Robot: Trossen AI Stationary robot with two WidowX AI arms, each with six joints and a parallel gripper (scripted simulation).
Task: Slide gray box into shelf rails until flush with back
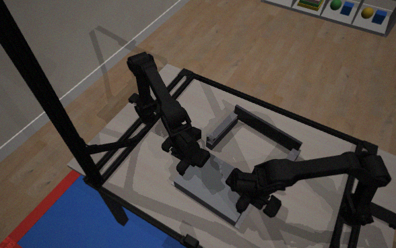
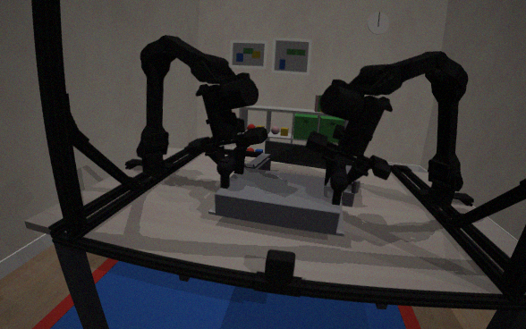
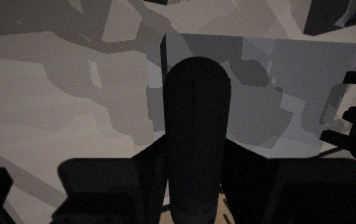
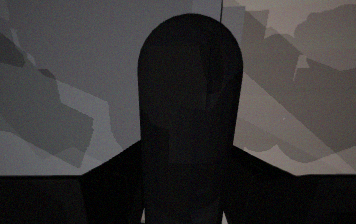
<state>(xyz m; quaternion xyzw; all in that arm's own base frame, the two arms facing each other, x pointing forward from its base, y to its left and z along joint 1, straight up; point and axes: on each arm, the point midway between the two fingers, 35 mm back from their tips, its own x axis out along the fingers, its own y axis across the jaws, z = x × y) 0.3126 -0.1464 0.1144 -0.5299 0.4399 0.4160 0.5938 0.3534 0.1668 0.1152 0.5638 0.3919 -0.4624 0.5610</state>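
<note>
The gray box is 120 mm to the right of my left hand, 50 mm below it and 10 mm behind it. Round my left hand: dark back bar 320 mm ahead, 190 mm to the right, 60 mm below.
The gray box lies 12 cm to the left of my right hand, 5 cm below it and 1 cm ahead of it. From my right hand the other things lie so: dark back bar: 34 cm ahead, 6 cm to the left, 6 cm below.
</note>
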